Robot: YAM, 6 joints.
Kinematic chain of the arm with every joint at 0, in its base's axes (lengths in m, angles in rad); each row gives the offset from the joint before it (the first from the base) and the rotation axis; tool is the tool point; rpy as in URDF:
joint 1: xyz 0 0 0.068 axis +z
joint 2: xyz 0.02 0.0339 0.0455 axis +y
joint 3: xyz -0.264 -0.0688 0 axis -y
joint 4: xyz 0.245 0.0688 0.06 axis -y
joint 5: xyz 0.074 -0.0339 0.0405 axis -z
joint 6: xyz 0.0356 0 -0.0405 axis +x
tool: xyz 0 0 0 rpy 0 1.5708 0
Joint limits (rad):
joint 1: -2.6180..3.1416
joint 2: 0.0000..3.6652
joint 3: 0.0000..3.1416
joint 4: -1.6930..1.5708
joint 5: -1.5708..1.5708
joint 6: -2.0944..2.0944
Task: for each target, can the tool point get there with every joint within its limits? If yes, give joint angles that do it. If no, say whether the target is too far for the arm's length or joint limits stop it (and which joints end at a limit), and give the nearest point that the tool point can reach.
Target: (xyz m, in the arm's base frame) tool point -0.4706 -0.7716 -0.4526
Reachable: no: too far | nearest point -0.2865 -0.4698 -0.2184 | short by 0.424 m
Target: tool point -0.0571 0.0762 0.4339
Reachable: yes | joints 2.3651 0.5539 1.0071 -0.2612 0.4131 0.0218
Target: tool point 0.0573 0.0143 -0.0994
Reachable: yes | joints 0.2187 3.0955 0.8106 -0.8512 -0.0440 -0.6846
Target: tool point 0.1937 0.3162 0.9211
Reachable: no: too far | nearest point 0.1407 0.2297 0.6875 | short by 0.255 m
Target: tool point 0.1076 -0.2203 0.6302
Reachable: yes | joints 2.1669 0.8204 2.3682 0.3748 -1.3346 -0.5472
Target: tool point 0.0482 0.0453 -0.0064
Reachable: yes | joints 0.8833 2.9293 0.6429 -1.3209 0.2409 1.7654
